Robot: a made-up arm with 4 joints.
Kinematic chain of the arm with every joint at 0, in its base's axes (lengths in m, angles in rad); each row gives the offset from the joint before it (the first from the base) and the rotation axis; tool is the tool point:
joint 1: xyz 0 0 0.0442 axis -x
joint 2: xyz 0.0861 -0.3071 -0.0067 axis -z
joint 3: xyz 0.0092 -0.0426 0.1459 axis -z
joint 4: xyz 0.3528 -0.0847 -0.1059 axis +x
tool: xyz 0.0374 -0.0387 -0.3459
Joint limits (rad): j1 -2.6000..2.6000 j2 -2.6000..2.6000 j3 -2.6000..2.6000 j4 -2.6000..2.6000
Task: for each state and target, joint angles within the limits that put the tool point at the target. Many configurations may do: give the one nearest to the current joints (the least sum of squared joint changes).
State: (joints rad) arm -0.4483 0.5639 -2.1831 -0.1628
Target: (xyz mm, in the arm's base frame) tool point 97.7 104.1 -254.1
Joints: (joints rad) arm -0.1193 0.4295 -2.3172 -0.0775
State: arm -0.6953 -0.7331 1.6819 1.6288
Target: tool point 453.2 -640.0 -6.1
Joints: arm 0.1805 -0.5766 1.7532 1.0782
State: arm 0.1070 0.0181 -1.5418 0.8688
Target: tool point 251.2 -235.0 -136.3
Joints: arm 0.9258 0.2619 -1.3215 0.4385
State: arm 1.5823 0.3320 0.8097 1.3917
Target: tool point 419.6 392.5 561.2
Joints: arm 2.3138 0.6828 0.5924 1.4087
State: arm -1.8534 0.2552 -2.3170 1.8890
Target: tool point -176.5 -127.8 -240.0
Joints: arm -2.6000 0.1642 -2.1209 2.5984
